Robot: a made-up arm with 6 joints.
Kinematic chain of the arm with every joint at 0, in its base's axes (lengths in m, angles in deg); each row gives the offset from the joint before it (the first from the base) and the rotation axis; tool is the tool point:
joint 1: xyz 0 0 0.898 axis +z
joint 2: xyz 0.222 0 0 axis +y
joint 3: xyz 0 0 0.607 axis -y
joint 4: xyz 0 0 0.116 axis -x
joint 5: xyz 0.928 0 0 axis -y
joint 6: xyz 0.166 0 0 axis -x
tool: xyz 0 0 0
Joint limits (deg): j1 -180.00..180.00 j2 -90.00..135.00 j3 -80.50..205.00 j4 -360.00..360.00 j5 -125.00..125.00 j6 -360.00..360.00
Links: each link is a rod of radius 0.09 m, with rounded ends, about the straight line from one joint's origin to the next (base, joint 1, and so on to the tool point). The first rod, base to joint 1, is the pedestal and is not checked.
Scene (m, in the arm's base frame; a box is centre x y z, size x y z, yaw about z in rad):
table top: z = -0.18
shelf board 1: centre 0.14 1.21 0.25 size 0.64 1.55 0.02 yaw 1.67
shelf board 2: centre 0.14 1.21 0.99 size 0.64 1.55 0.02 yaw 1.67
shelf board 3: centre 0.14 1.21 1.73 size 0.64 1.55 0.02 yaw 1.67
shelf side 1: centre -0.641 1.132 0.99 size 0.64 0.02 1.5 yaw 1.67
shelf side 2: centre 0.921 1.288 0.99 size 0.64 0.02 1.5 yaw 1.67
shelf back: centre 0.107 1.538 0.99 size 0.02 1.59 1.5 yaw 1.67
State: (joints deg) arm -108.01 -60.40 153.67 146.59 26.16 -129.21
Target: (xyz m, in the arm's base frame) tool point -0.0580 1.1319 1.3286
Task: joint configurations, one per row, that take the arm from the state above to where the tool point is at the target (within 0.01 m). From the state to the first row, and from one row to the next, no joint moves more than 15 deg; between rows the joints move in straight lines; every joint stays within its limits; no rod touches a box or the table.
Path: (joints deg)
1: -122.93 -57.65 159.28 151.10 25.55 -126.32
2: -137.84 -54.91 164.90 155.61 24.94 -123.43
3: -152.76 -52.16 170.51 160.12 24.33 -120.53
4: -167.67 -49.42 176.13 164.63 23.71 -117.64
5: -153.57 -42.40 170.79 155.62 21.59 -118.92
6: -139.48 -35.38 165.44 146.61 19.46 -120.20
7: -125.38 -28.37 160.10 137.60 17.33 -121.48
8: -111.28 -21.35 154.76 128.58 15.20 -122.76
9: -98.08 -24.74 154.87 138.41 22.38 -125.98
10: -84.89 -28.14 154.98 148.23 29.55 -129.21

